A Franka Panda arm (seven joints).
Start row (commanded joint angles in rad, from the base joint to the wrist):
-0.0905, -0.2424, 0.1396, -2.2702, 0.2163, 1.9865, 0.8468
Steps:
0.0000, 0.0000, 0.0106, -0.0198, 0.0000, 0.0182, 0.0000
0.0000, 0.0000, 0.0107, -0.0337, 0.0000, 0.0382, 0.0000
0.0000, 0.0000, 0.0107, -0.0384, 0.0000, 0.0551, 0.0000
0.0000, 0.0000, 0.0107, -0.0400, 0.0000, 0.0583, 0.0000
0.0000, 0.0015, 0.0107, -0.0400, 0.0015, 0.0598, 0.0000
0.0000, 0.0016, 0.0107, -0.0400, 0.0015, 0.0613, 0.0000
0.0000, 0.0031, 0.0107, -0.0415, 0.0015, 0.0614, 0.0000
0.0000, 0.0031, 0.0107, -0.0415, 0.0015, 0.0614, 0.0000
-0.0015, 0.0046, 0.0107, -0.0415, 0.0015, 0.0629, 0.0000
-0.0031, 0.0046, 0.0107, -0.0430, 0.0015, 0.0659, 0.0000
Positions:
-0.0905, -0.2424, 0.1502, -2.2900, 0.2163, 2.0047, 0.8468
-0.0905, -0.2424, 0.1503, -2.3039, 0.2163, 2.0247, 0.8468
-0.0905, -0.2424, 0.1503, -2.3086, 0.2163, 2.0416, 0.8468
-0.0905, -0.2424, 0.1503, -2.3102, 0.2163, 2.0448, 0.8468
-0.0905, -0.2409, 0.1503, -2.3102, 0.2178, 2.0463, 0.8468
-0.0905, -0.2408, 0.1503, -2.3102, 0.2178, 2.0478, 0.8468
-0.0905, -0.2393, 0.1503, -2.3117, 0.2178, 2.0479, 0.8468
-0.0905, -0.2393, 0.1503, -2.3117, 0.2178, 2.0479, 0.8468
-0.0920, -0.2378, 0.1503, -2.3117, 0.2178, 2.0494, 0.8468
-0.0936, -0.2378, 0.1503, -2.3132, 0.2178, 2.0524, 0.8468

